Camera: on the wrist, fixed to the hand. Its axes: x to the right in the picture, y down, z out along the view.
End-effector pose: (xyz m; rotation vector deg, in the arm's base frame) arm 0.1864 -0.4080 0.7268 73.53 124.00 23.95
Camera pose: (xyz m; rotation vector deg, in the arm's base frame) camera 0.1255 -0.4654 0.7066 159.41 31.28 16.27
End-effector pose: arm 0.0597 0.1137 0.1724 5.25 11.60 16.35
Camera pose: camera 0.0571 0.0316 0.1466 37.99 -14.10 101.90
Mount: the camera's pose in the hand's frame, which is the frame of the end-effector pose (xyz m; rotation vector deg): -0.0213 -0.0808 -0.0207 20.73 -21.50 90.00
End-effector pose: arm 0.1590 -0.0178 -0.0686 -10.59 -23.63 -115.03
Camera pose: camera 0.0979 0.0255 -0.1111 -26.94 -33.36 -19.42
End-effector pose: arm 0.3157 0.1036 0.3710 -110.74 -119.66 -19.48
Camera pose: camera 0.2375 0.0700 0.3839 -155.97 -10.39 39.93
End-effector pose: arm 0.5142 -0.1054 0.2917 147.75 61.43 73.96
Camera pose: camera 0.4456 -0.0623 0.2626 -131.56 42.73 -16.43
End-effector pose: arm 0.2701 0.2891 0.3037 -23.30 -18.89 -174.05
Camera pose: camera 0.2784 0.3640 0.2621 -41.12 -18.25 -77.09
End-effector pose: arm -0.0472 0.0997 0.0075 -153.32 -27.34 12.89
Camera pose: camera -0.0862 0.1536 0.0621 -115.23 85.09 61.56
